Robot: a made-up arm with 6 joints.
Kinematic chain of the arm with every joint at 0, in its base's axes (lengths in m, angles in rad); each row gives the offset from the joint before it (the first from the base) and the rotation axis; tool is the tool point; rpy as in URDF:
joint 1: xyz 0 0 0.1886 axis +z
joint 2: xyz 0 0 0 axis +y
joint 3: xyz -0.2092 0 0.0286 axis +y
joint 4: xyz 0.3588 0 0.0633 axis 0.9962 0 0.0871
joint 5: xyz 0 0 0 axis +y
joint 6: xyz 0.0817 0 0.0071 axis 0.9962 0 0.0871
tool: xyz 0 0 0 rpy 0 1.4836 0
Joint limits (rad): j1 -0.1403..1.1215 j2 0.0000..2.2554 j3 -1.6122..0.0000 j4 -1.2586..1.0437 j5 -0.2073..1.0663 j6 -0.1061..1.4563
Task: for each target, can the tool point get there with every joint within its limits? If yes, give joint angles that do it. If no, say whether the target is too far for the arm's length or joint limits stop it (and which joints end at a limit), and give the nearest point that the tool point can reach.
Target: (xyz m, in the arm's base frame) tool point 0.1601 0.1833 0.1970
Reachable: yes | joints 0.8427 0.4654 -0.1476 0.0563 0.5742 1.2262
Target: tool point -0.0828 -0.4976 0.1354
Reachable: no: joint limits stop it (at a limit: joint 1, joint 2, joint 3, joint 5) | nearest point -0.0250 -0.1015 0.0204 | short by 0.416 m
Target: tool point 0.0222 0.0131 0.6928
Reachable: yes | joints 0.6807 0.4406 -1.4429 -0.1194 0.3926 1.1885
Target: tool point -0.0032 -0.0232 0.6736
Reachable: yes | joints 0.2904 0.3582 -1.4600 -0.3898 0.7529 0.2236
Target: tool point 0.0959 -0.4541 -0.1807
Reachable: no: joint limits stop it (at a limit: joint 1, joint 2, joint 4, joint 5) | nearest point 0.1465 -0.0897 -0.0701 | short by 0.384 m
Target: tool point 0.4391 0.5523 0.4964
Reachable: no: too far | nearest point 0.3187 0.4008 0.4120 | short by 0.211 m
